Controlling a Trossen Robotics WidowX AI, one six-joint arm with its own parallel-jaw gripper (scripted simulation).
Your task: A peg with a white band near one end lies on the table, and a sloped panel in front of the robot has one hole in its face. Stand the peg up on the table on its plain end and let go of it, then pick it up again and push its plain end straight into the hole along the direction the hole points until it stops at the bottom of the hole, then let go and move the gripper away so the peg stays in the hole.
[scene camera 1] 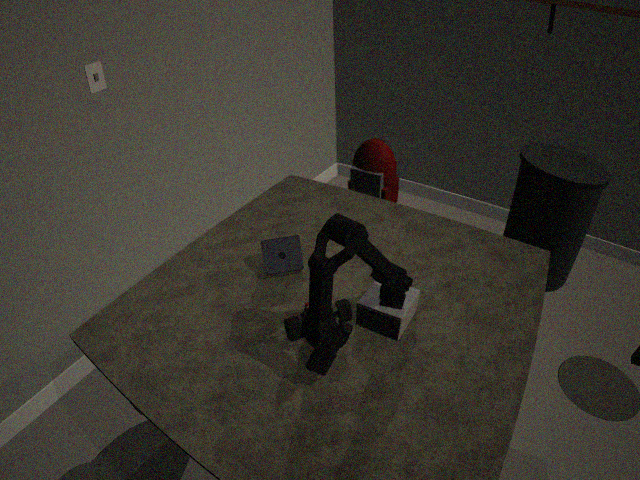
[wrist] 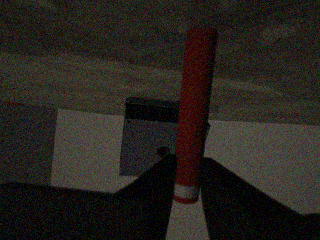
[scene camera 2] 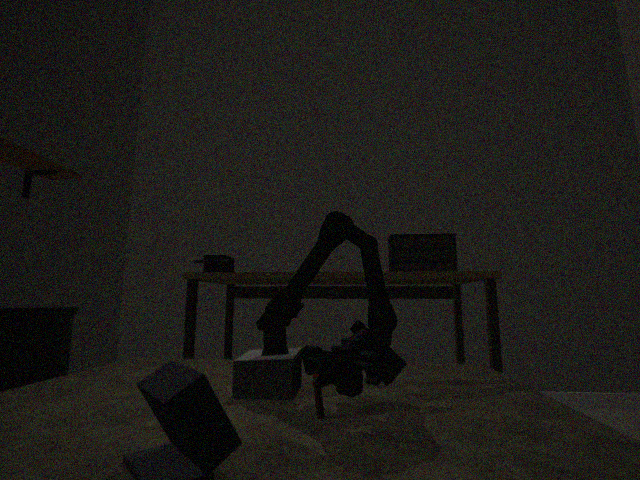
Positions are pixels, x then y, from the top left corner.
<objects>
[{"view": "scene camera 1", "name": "my gripper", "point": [307,308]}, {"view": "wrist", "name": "my gripper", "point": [187,164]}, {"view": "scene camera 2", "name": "my gripper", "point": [316,384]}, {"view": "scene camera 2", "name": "grey sloped panel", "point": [181,398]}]
</objects>
